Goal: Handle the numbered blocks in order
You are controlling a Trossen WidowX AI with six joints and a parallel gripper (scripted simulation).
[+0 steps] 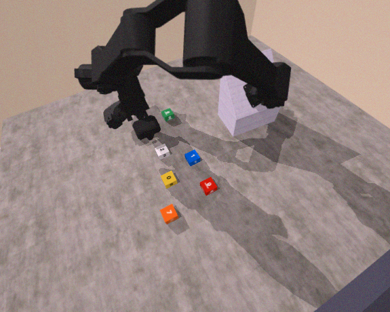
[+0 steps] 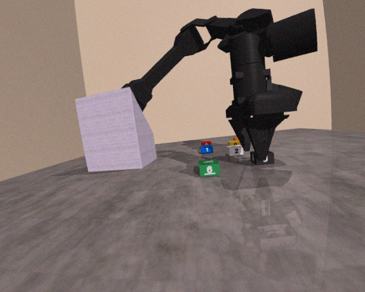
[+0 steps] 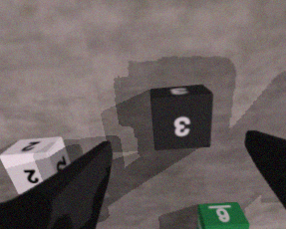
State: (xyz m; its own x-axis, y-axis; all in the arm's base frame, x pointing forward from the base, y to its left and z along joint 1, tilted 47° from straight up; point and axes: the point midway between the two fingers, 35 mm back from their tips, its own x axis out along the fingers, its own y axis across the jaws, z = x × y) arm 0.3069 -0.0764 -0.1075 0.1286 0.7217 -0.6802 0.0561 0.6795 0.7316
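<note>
Now: gripper tip 10 mm short of the black 3 block. From my gripper tip the other things lie so: green 6 block 90 mm behind, 30 mm to the right; then white 2 block 10 mm behind, 100 mm to the left; then blue 1 block 70 mm behind, 160 mm to the left.
</note>
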